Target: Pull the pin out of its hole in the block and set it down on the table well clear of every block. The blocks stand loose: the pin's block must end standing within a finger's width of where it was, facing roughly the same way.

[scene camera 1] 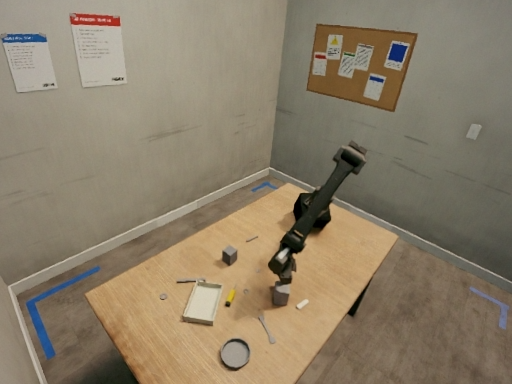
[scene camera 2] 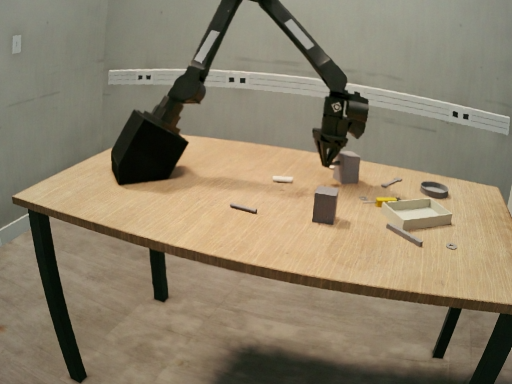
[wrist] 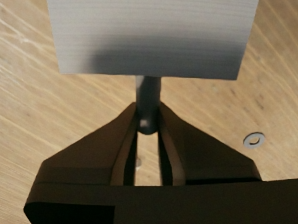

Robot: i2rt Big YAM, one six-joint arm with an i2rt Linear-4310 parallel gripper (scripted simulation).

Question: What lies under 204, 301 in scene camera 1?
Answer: A white tray.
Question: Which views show the white tray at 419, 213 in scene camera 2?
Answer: Scene camera 1 and scene camera 2 only.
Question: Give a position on a grey block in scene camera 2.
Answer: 324, 209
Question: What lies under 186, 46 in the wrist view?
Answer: A grey block.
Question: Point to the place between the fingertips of the gripper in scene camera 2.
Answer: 325, 167
